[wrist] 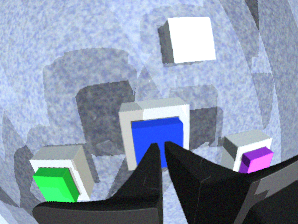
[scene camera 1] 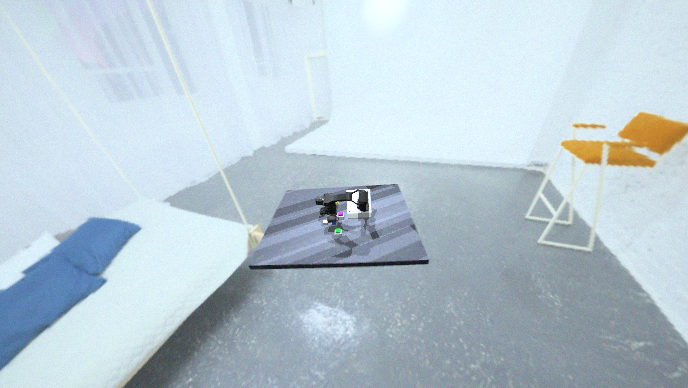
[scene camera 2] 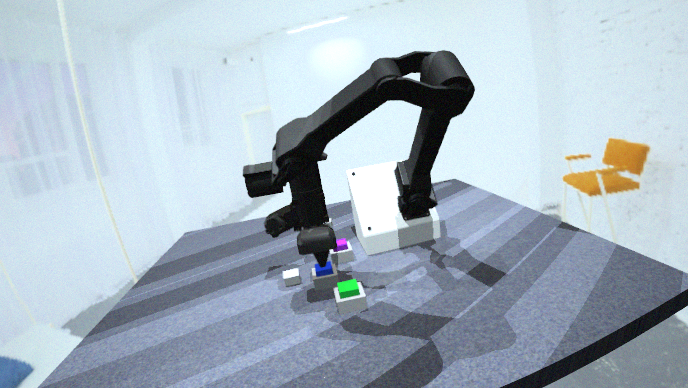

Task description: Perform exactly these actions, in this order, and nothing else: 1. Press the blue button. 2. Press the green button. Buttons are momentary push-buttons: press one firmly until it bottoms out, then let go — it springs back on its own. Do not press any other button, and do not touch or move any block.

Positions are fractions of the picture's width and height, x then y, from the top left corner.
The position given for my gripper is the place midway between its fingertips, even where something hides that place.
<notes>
I see my gripper (scene camera 2: 0.47, 0.69), a blue button (wrist: 0.52, 0.59), a small white block (wrist: 0.63, 0.18) and a green button (wrist: 0.19, 0.82).
My gripper shows as well in the wrist view (wrist: 0.54, 0.66).
</notes>
